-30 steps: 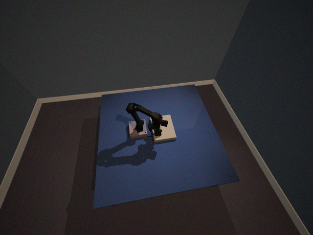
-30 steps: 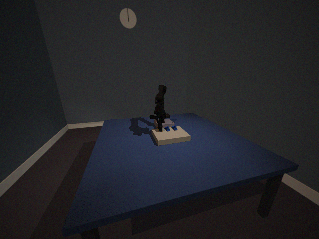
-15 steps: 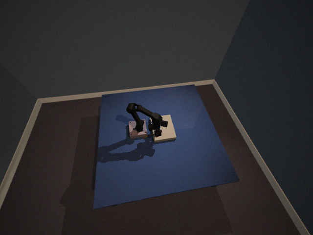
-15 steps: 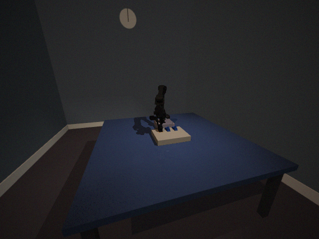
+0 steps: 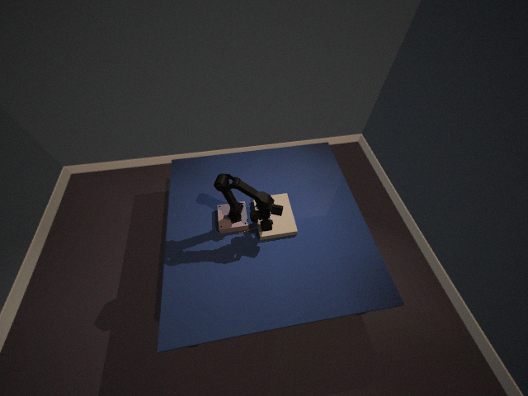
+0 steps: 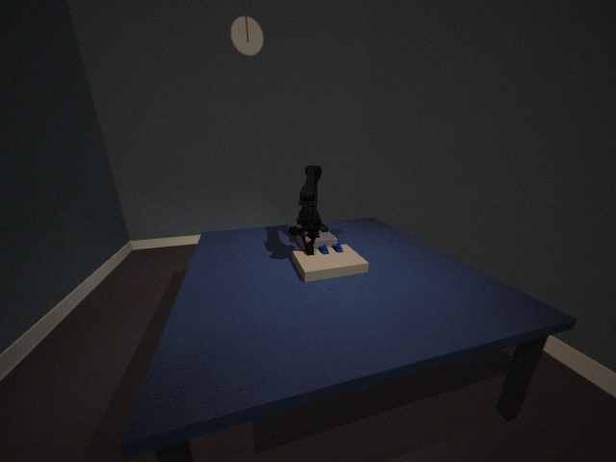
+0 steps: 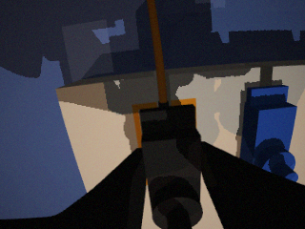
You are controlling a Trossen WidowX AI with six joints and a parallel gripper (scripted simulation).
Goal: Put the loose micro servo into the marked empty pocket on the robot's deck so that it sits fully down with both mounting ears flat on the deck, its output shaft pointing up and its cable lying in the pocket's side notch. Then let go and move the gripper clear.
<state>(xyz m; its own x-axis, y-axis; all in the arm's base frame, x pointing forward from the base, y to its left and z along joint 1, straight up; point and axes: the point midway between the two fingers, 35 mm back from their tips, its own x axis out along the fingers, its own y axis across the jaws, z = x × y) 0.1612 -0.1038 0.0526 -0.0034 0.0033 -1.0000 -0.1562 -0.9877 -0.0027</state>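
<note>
The beige deck is 13 cm ahead of my gripper tip, 6 cm to the left of it and 6 cm below it.
</note>
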